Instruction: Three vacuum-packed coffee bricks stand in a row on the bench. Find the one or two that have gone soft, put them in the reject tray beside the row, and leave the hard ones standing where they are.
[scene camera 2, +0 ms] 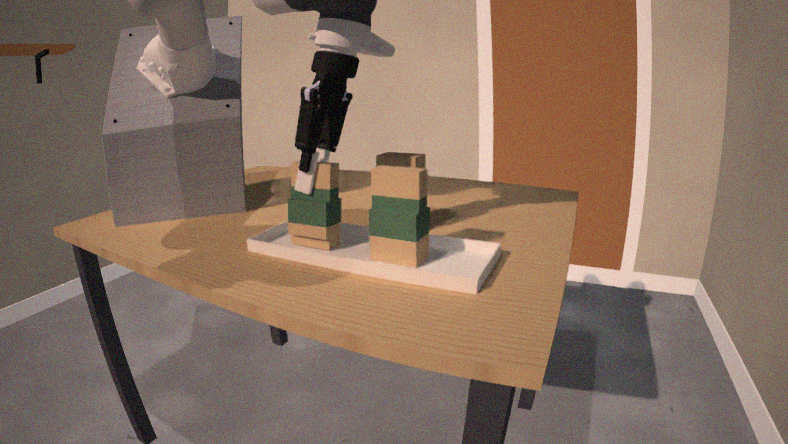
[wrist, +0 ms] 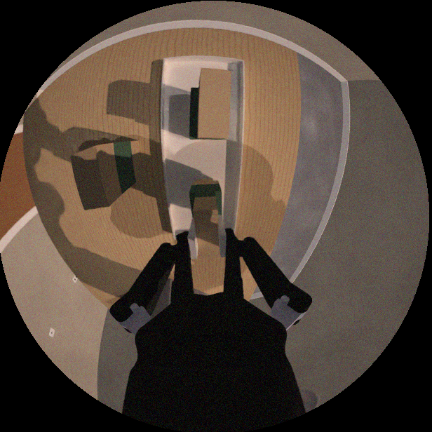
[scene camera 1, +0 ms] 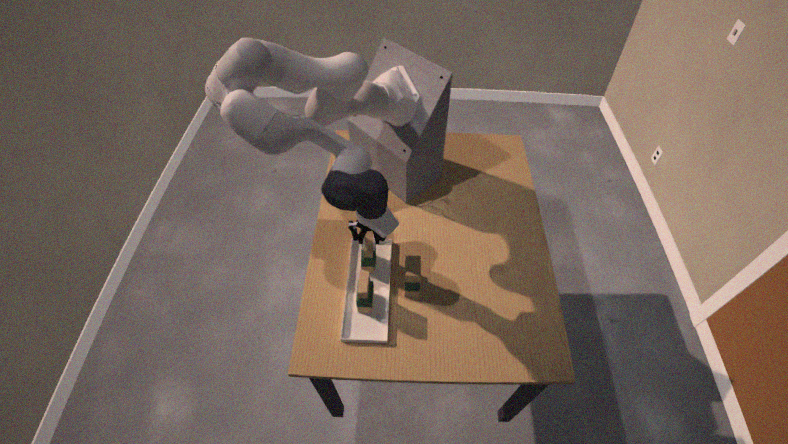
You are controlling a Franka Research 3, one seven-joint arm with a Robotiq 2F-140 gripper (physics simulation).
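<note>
My gripper points down, shut on the top of a tan-and-green coffee brick. This brick is upright, low inside the robot-side end of the white reject tray; whether its base touches the tray floor I cannot tell. A second brick stands upright near the tray's middle, apart from the held one. The third brick stands on the bench beside the tray; in scene camera 2 it is mostly hidden behind the second.
The wooden bench carries the tray along one side. The grey robot pedestal stands at the bench's robot end. The arm's shadow falls across the bench and the third brick.
</note>
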